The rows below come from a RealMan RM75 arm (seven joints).
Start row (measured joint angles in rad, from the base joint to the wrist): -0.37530 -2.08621 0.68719 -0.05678 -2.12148 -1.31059 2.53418
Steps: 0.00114 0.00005 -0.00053 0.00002 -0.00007 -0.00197 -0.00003; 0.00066 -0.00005 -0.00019 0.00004 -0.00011 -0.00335 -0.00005; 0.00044 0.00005 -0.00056 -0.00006 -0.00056 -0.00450 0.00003; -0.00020 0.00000 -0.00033 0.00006 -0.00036 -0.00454 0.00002; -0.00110 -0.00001 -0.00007 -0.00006 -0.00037 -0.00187 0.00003; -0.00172 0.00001 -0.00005 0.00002 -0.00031 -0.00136 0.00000; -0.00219 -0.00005 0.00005 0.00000 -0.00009 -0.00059 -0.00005; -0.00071 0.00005 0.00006 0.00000 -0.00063 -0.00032 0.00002; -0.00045 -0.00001 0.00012 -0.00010 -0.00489 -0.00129 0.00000; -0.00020 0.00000 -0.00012 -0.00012 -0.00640 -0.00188 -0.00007; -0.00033 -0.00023 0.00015 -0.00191 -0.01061 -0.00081 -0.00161; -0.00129 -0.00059 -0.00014 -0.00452 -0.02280 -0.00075 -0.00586; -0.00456 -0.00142 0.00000 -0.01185 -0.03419 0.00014 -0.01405; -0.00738 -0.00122 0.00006 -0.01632 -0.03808 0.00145 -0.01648; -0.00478 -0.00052 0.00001 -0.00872 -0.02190 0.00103 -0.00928; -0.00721 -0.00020 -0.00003 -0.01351 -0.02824 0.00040 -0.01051
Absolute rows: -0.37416 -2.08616 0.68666 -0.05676 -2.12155 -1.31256 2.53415; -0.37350 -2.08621 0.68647 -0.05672 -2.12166 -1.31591 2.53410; -0.37306 -2.08616 0.68591 -0.05678 -2.12222 -1.32041 2.53413; -0.37326 -2.08616 0.68558 -0.05672 -2.12258 -1.32495 2.53415; -0.37436 -2.08617 0.68551 -0.05678 -2.12295 -1.32682 2.53418; -0.37608 -2.08616 0.68546 -0.05676 -2.12326 -1.32818 2.53418; -0.37827 -2.08621 0.68551 -0.05676 -2.12335 -1.32877 2.53413; -0.37898 -2.08616 0.68557 -0.05676 -2.12398 -1.32909 2.53415; -0.37943 -2.08617 0.68569 -0.05686 -2.12887 -1.33038 2.53415; -0.37963 -2.08617 0.68557 -0.05698 -2.13527 -1.33226 2.53408; -0.37996 -2.08640 0.68572 -0.05889 -2.14588 -1.33307 2.53247; -0.38125 -2.08699 0.68558 -0.06341 -2.16868 -1.33382 2.52661; -0.38581 -2.08841 0.68558 -0.07526 -2.20287 -1.33368 2.51256; -0.39319 -2.08963 0.68564 -0.09158 -2.24095 -1.33223 2.49608; -0.39797 -2.09015 0.68565 -0.10030 -2.26285 -1.33120 2.48680; -0.40518 -2.09035 0.68562 -0.11381 -2.29109 -1.33080 2.47629
